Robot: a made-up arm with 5 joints.
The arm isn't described. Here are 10 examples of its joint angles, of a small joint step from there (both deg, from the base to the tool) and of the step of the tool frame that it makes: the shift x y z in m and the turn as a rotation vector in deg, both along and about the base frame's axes.
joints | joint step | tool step
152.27 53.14 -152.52 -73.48 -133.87 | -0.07 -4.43 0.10 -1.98 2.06 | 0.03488 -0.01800 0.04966 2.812 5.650 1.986
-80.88 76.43 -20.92 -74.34 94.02 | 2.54 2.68 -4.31 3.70 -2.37 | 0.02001 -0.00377 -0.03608 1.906 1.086 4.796
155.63 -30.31 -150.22 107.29 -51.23 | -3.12 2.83 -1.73 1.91 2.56 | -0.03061 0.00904 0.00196 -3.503 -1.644 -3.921
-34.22 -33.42 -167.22 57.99 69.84 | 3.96 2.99 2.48 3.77 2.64 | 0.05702 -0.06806 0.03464 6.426 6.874 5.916
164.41 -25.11 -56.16 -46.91 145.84 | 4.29 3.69 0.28 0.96 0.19 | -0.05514 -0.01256 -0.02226 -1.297 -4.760 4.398
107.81 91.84 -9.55 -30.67 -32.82 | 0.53 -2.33 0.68 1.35 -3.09 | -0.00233 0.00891 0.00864 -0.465 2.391 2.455
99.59 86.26 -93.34 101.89 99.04 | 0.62 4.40 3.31 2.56 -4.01 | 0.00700 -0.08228 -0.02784 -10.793 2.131 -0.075
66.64 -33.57 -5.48 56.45 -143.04 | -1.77 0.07 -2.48 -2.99 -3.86 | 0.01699 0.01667 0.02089 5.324 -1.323 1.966
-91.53 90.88 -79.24 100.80 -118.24 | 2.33 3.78 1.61 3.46 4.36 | 0.01552 0.04939 -0.00701 8.872 3.838 4.297
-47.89 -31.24 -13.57 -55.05 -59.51 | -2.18 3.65 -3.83 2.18 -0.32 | 0.01183 -0.03207 0.00635 1.302 1.551 -2.229
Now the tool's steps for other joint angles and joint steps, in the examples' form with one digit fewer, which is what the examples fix.
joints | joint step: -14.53 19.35 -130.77 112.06 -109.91 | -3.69 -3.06 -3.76 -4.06 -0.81
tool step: -0.0480 -0.0322 0.0703 -3.13 -10.42 -2.87
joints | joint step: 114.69 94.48 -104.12 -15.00 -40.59 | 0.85 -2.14 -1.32 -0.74 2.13
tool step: -0.0246 0.0233 0.0366 3.40 2.65 -1.05
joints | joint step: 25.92 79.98 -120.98 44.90 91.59 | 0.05 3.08 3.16 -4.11 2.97
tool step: -0.0297 -0.0153 -0.0644 -1.16 1.80 -2.91
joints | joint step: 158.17 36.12 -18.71 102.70 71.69 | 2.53 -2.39 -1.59 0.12 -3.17
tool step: -0.0237 -0.0020 0.0040 -1.26 4.59 1.03
